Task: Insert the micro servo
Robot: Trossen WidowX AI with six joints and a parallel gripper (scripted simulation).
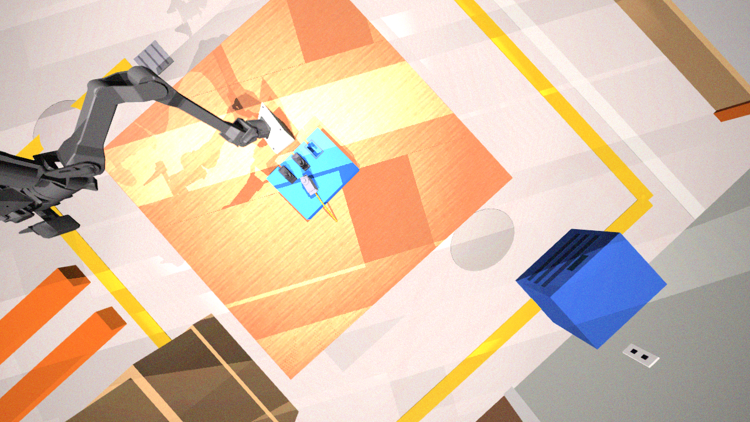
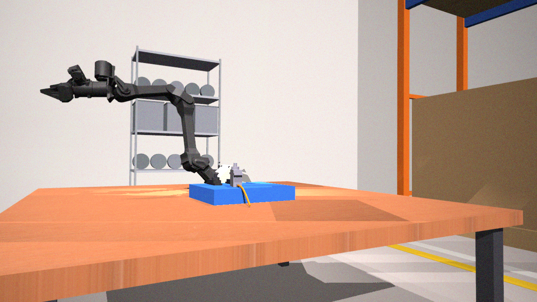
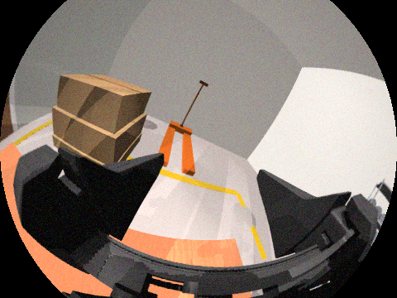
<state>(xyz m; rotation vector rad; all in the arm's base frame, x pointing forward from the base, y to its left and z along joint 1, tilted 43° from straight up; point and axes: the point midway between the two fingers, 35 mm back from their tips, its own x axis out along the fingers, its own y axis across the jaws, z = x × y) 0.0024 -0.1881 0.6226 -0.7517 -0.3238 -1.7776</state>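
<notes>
Now: the blue deck 310 mm ahead of my gripper tip, 640 mm to the left of it and 360 mm below it.
</notes>
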